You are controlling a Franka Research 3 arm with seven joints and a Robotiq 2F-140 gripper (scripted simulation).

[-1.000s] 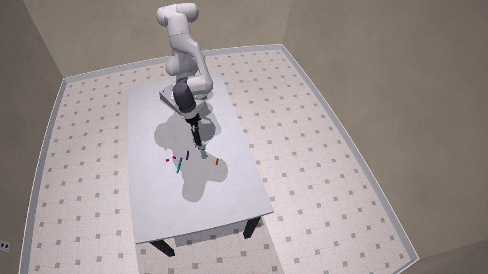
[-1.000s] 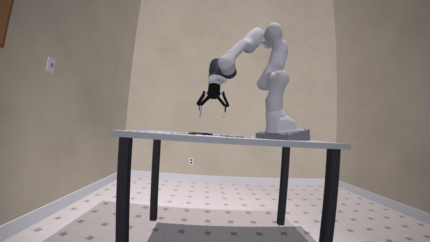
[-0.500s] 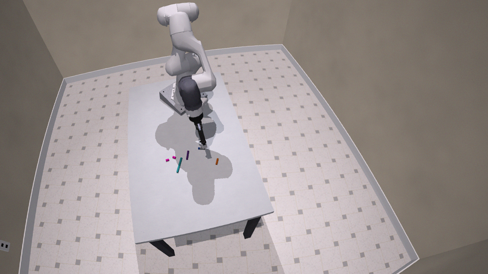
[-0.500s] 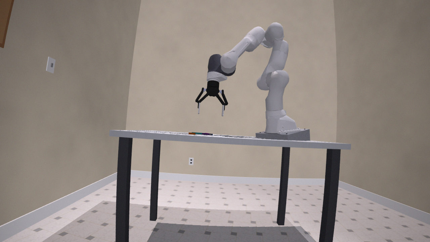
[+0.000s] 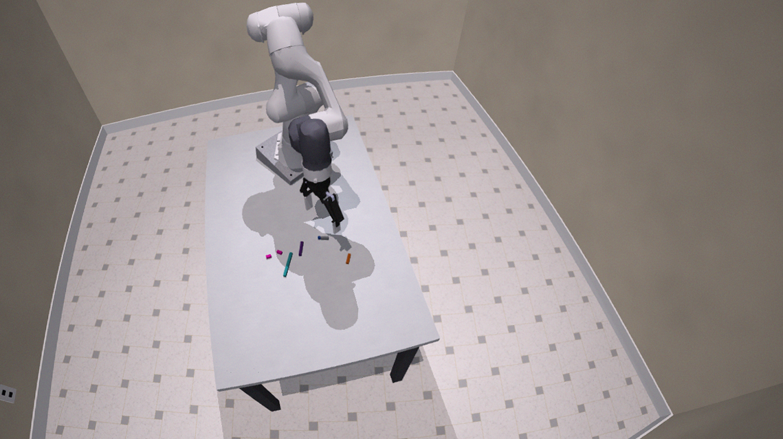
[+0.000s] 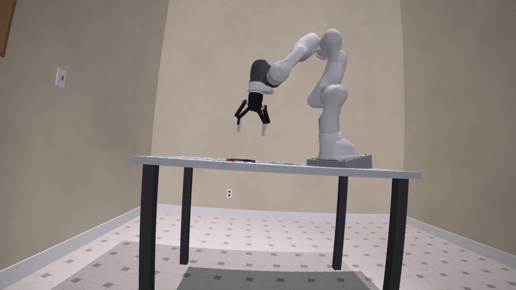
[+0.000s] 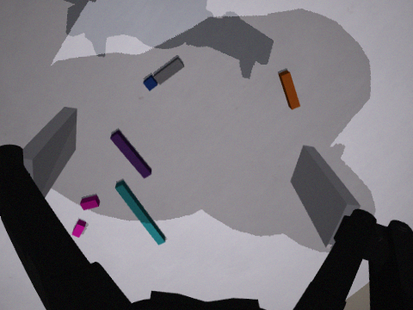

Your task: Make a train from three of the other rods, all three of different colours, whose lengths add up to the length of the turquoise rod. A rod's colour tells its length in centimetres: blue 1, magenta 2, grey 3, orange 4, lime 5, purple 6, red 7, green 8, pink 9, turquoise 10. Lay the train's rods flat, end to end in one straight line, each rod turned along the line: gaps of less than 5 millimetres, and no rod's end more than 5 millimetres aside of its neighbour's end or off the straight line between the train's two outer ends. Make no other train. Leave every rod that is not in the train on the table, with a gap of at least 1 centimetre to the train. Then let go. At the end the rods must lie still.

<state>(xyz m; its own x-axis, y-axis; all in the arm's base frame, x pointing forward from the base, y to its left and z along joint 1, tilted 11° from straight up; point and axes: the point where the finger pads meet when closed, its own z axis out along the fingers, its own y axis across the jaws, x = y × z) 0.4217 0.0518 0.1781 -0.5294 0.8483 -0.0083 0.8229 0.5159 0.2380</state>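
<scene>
The purple rod lies 1 cm ahead of my hand, 9 cm to the right of it and 15 cm below it. Round my hand: orange rod: 9 cm ahead, 7 cm to the left, 15 cm below; then grey rod: 2 cm behind, 15 cm below; then blue rod: 2 cm behind, 2 cm to the right, 15 cm below.
</scene>
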